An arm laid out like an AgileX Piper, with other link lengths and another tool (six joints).
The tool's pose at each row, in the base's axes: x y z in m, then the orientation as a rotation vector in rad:
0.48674, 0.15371, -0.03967, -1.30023, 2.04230, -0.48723
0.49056, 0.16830, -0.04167, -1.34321, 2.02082, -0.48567
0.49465, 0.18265, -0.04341, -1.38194, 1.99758, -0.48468
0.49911, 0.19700, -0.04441, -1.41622, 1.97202, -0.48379
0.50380, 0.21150, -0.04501, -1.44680, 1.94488, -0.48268
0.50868, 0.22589, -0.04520, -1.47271, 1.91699, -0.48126
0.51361, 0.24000, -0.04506, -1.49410, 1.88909, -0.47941
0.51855, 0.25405, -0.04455, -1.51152, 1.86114, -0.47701
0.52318, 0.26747, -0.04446, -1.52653, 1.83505, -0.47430
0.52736, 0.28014, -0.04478, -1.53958, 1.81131, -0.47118
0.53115, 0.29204, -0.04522, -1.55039, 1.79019, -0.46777
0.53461, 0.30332, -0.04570, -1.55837, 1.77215, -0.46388
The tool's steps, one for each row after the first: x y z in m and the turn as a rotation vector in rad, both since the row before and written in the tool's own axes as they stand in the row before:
-0.01356, 0.00511, 0.00464, -0.01067, -0.00901, -0.03413
-0.01361, 0.00415, 0.00480, -0.00789, -0.01029, -0.03200
-0.01400, 0.00296, 0.00470, -0.00491, -0.01235, -0.02984
-0.01432, 0.00216, 0.00477, -0.00273, -0.01395, -0.02794
-0.01436, 0.00132, 0.00480, -0.00042, -0.01527, -0.02519
-0.01414, 0.00062, 0.00479, 0.00148, -0.01617, -0.02231
-0.01412, 0.00005, 0.00476, 0.00315, -0.01712, -0.01978
-0.01329, 0.00012, 0.00499, 0.00323, -0.01635, -0.01768
-0.01234, 0.00031, 0.00506, 0.00283, -0.01525, -0.01563
-0.01148, 0.00032, 0.00493, 0.00257, -0.01400, -0.01331
-0.01080, 0.00031, 0.00477, 0.00240, -0.01271, -0.01036

